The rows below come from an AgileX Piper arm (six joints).
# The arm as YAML. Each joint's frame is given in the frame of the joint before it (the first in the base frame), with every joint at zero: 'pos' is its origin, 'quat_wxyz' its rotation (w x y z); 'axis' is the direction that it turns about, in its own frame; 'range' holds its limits. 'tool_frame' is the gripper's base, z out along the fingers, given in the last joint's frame.
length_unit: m
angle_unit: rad
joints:
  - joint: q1
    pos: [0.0, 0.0, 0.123]
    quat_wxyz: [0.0, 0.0, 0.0, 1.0]
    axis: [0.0, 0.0, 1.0]
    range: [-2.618, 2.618]
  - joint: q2
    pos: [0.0, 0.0, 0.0]
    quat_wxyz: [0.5, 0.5, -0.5, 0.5]
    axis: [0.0, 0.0, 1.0]
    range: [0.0, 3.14]
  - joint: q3
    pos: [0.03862, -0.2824, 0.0]
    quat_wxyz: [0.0, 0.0, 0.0, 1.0]
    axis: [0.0, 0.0, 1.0]
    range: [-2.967, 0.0]
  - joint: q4
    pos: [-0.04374, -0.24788, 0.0]
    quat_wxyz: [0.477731, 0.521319, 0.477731, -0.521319]
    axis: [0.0, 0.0, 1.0]
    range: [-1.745, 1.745]
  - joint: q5
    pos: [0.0, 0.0, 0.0]
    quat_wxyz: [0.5, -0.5, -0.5, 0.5]
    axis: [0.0, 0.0, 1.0]
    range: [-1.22, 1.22]
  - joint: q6
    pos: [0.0, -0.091, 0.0]
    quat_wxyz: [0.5, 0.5, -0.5, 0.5]
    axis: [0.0, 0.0, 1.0]
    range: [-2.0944, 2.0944]
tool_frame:
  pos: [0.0, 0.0, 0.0]
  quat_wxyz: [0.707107, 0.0, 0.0, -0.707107]
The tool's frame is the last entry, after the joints.
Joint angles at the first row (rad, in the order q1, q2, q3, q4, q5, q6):
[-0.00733, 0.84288, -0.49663, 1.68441, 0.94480, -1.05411]
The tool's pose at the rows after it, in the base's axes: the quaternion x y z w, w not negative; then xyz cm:
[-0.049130 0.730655 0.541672 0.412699 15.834 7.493 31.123]
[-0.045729 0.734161 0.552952 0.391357 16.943 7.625 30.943]
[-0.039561 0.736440 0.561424 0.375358 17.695 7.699 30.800]
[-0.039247 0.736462 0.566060 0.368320 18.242 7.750 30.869]
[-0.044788 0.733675 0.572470 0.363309 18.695 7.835 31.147]
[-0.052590 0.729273 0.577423 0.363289 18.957 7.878 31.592]
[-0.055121 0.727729 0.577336 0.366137 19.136 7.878 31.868]
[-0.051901 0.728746 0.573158 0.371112 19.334 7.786 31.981]
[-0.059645 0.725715 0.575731 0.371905 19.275 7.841 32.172]
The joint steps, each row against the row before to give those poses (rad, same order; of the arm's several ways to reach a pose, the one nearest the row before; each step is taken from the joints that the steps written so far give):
[0.00002, 0.08925, -0.04085, 0.00001, 0.05530, 0.01663]
[-0.00001, 0.06144, -0.02512, 0.00001, 0.02941, 0.00709]
[-0.00004, 0.04030, -0.01718, -0.00005, 0.01745, 0.01382]
[0.00004, 0.02673, -0.01767, 0.00003, 0.01214, 0.00402]
[-0.00004, 0.02275, -0.02199, -0.00001, 0.02048, 0.00135]
[-0.00174, 0.01158, -0.02109, 0.00001, 0.01860, 0.00002]
[-0.00004, 0.00455, -0.01269, -0.00001, 0.00058, 0.00000]
[-0.00199, 0.00209, -0.00679, 0.00000, -0.01247, 0.00001]
[-0.00001, 0.00001, -0.00521, 0.00002, 0.01311, -0.00602]

